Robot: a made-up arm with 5 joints. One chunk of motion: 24 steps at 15 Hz.
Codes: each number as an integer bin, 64 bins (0 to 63) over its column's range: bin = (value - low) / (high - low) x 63, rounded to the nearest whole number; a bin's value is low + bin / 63 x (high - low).
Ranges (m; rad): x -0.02..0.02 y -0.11..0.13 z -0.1..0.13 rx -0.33..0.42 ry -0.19..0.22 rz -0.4..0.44
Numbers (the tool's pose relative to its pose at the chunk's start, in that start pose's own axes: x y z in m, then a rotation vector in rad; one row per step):
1: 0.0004 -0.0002 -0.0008 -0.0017 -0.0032 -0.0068
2: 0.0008 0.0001 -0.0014 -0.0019 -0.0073 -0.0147
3: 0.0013 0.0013 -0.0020 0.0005 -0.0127 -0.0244
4: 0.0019 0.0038 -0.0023 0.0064 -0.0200 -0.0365
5: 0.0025 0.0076 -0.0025 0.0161 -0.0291 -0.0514
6: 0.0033 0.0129 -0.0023 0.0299 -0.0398 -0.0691
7: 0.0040 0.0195 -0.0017 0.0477 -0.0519 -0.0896
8: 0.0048 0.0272 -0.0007 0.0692 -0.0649 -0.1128
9: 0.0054 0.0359 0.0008 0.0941 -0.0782 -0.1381
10: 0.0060 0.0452 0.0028 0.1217 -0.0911 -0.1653
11: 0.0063 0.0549 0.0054 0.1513 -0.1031 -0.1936
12: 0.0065 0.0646 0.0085 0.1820 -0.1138 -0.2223
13: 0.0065 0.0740 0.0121 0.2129 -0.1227 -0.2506
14: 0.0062 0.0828 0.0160 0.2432 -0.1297 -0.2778
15: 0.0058 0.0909 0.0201 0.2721 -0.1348 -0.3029
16: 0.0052 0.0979 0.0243 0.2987 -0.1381 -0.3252
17: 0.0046 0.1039 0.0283 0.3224 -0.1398 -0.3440
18: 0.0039 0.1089 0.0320 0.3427 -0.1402 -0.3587
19: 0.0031 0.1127 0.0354 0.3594 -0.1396 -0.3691
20: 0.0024 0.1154 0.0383 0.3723 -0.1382 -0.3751
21: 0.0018 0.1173 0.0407 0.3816 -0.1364 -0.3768
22: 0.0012 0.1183 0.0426 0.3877 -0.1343 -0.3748
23: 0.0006 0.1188 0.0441 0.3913 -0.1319 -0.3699
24: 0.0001 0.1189 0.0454 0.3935 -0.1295 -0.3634
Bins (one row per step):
1: 32 29 27 28 29 29
2: 33 29 27 28 28 29
3: 34 29 27 28 27 28
4: 34 30 27 28 26 27
5: 35 31 27 29 25 26
6: 37 32 27 30 23 25
7: 38 34 27 32 21 23
8: 39 36 27 34 19 22
9: 40 38 28 36 17 20
10: 41 41 28 38 15 18
11: 41 43 29 40 13 15
12: 42 46 30 43 12 13
13: 42 48 31 46 10 11
14: 41 51 32 48 9 9
15: 41 53 33 51 8 7
16: 40 55 34 53 8 6
17: 39 56 35 55 8 4
18: 38 57 36 57 8 3
19: 36 58 37 58 8 2
20: 35 59 38 59 8 2
21: 34 60 39 60 8 2
22: 33 60 39 60 9 2
23: 32 60 39 61 9 2
24: 32 60 40 61 9 3

